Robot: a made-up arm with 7 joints. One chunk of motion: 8 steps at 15 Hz.
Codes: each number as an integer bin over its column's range. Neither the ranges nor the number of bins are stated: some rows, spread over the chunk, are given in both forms.
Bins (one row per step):
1: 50 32 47 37 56 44
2: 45 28 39 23 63 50
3: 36 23 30 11 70 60
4: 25 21 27 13 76 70
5: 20 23 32 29 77 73
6: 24 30 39 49 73 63
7: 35 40 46 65 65 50
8: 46 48 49 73 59 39
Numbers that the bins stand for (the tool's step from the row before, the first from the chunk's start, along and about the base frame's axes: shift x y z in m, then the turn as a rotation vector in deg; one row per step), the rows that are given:
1: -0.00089 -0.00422 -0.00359 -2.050 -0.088 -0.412
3: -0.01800 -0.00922 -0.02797 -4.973 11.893 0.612
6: -0.03267 -0.00533 -0.01506 -0.701 14.460 0.805
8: -0.00578 0.00467 -0.00072 1.997 2.480 -0.732
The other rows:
2: -0.00700 -0.00644 -0.01506 -3.624 5.903 -0.028
4: -0.03144 -0.01033 -0.03227 -4.748 17.028 1.253
5: -0.03756 -0.00922 -0.02510 -2.950 17.883 1.445
7: -0.01922 0.00022 -0.00502 1.098 7.614 -0.028

